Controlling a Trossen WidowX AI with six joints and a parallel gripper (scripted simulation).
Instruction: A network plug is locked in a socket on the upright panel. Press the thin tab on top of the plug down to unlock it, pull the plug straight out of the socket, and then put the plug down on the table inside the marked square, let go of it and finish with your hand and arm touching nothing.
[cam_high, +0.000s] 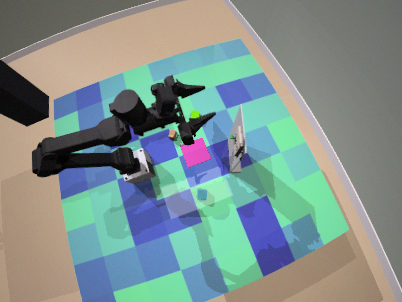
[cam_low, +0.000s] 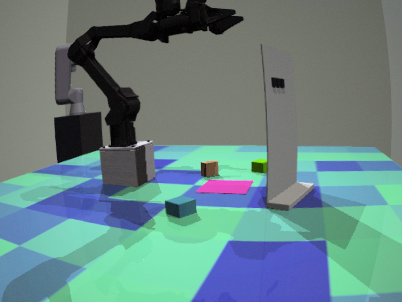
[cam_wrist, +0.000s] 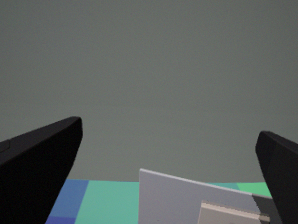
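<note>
Right now my gripper tip is 18 cm above the network plug, 8 cm short of it and 6 cm to the left of it. Also, from my gripper tip: grey upright panel: 28 cm below, 9 cm ahead, 8 cm to the right; then magenta marked square: 43 cm below, 6 cm behind, 1 cm to the left.
</note>
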